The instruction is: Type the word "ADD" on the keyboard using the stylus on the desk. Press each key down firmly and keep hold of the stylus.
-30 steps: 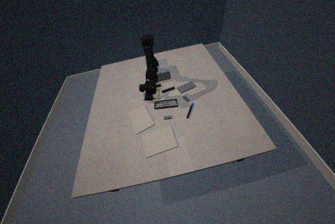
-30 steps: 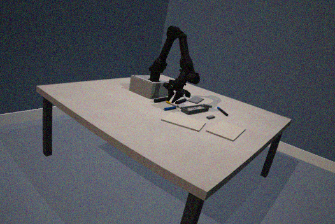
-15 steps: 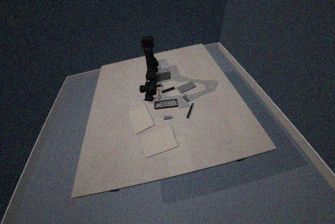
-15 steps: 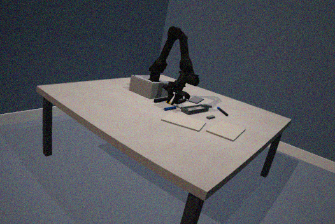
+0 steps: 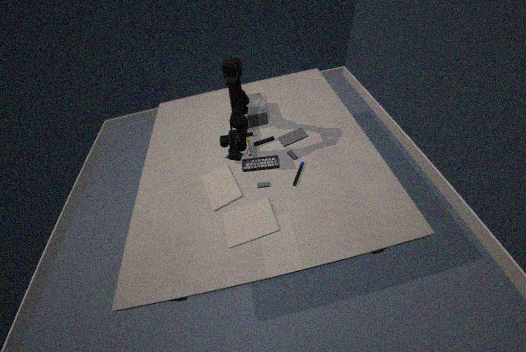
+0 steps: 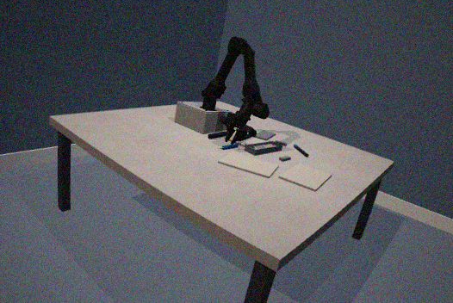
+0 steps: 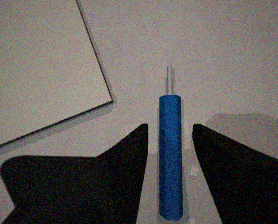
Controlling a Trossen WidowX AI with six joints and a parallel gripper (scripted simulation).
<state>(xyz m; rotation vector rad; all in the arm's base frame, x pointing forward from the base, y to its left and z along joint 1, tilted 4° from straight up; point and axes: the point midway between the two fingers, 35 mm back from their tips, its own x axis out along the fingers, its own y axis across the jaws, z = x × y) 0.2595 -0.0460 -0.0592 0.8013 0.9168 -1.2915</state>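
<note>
Right now my gripper tip is 10 mm to the left of the blue stylus and 20 mm above it. From my gripper tip the other things lie so: stylus tip (50 mm to the right, 20 mm below); then white-and-yellow marker (70 mm behind, 90 mm to the left, 20 mm below); then small grey block (190 mm ahead, 180 mm to the left, 20 mm below).
</note>
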